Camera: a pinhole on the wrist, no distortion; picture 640 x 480 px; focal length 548.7 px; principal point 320.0 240.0 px. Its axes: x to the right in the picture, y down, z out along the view. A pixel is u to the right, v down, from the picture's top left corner.
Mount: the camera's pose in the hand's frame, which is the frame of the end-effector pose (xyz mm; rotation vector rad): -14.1 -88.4 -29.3 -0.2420 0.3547 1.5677
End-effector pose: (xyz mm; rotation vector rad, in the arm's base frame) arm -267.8 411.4 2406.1 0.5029 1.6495 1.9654
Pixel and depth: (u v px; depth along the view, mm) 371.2 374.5 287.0
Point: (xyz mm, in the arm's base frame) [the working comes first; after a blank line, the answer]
In the camera's frame: 26.8 70.4 287.0

-85.7 548.8 2494.8
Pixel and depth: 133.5 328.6 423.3
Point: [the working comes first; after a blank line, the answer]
In the camera's frame: -143.9 68.4 423.3

28.6 720.9 2423.9
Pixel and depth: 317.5 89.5 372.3
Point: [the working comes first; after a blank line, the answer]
In the camera's frame: -1.7 -102.1 372.3

-183.5 716.6 2506.6
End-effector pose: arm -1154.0 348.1 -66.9 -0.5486 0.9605 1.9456
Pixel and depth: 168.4 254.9 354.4
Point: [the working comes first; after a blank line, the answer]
In the camera's frame: -97.9 9.6 354.4

-1117.2 632.5 114.4
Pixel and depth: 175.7 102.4 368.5
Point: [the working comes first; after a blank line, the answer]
In the camera's frame: -96.9 -92.4 368.5

-1176.4 687.2 50.3
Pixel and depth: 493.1 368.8 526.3
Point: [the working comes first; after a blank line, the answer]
In the camera's frame: 166.0 123.5 526.3

-1323.2 532.9 359.0
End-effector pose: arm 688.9 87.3 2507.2 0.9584 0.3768 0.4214
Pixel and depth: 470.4 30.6 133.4
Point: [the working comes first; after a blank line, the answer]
In the camera's frame: 36.6 -50.9 133.4

765.2 53.2 2538.0
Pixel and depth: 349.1 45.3 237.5
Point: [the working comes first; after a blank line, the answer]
In the camera's frame: 12.6 -84.3 237.5

847.2 10.0 2600.6
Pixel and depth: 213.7 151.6 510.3
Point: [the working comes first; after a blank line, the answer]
In the camera's frame: -98.9 -82.2 510.3

1007.2 -187.5 2749.8
